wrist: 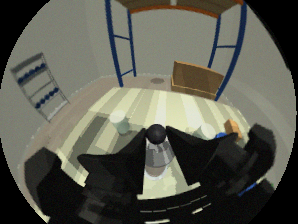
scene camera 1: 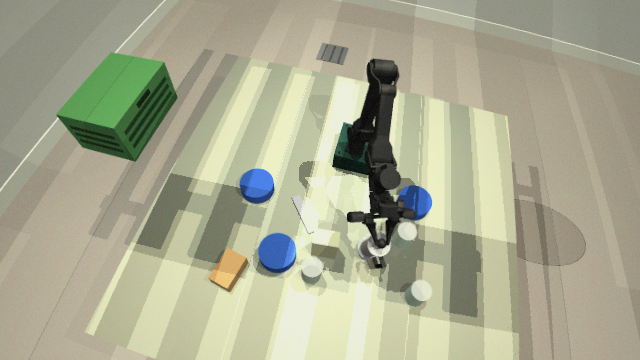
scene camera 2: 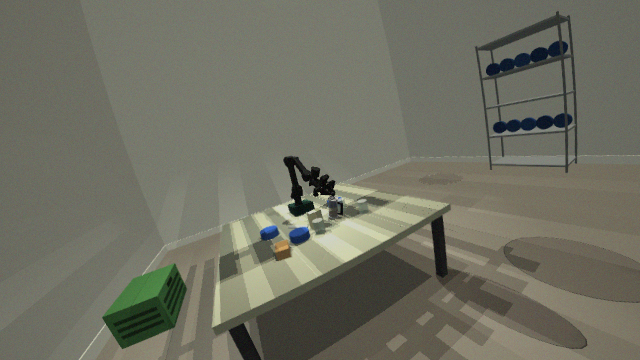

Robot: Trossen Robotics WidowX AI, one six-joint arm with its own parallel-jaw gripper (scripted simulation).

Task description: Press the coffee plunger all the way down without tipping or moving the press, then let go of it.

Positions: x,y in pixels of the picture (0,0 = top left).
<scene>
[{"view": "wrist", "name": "gripper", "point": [155,129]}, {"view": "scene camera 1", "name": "gripper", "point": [382,245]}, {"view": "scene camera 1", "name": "coffee press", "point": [366,247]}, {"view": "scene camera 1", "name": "orange block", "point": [227,271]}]
</scene>
